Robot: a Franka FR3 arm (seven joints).
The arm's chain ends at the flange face. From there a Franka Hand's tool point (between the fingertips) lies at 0.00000 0.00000 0.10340 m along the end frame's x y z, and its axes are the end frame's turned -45 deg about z.
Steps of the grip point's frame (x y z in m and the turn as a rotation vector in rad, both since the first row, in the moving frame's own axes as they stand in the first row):
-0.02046 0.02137 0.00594 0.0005 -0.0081 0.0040
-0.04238 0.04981 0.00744 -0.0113 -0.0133 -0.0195
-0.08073 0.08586 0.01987 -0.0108 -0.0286 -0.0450
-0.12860 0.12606 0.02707 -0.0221 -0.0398 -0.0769
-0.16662 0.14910 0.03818 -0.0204 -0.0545 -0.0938
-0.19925 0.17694 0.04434 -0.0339 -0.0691 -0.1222
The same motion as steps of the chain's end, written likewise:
0.00127 0.02902 0.00594 -0.0054 -0.0061 0.0040
0.00538 0.06339 0.00746 -0.0174 -0.0014 -0.0195
0.00486 0.11489 0.01992 -0.0279 -0.0126 -0.0450
-0.00068 0.17550 0.02718 -0.0438 -0.0125 -0.0769
-0.01016 0.21767 0.03835 -0.0530 -0.0241 -0.0938
-0.01367 0.25834 0.04465 -0.0728 -0.0249 -0.1222

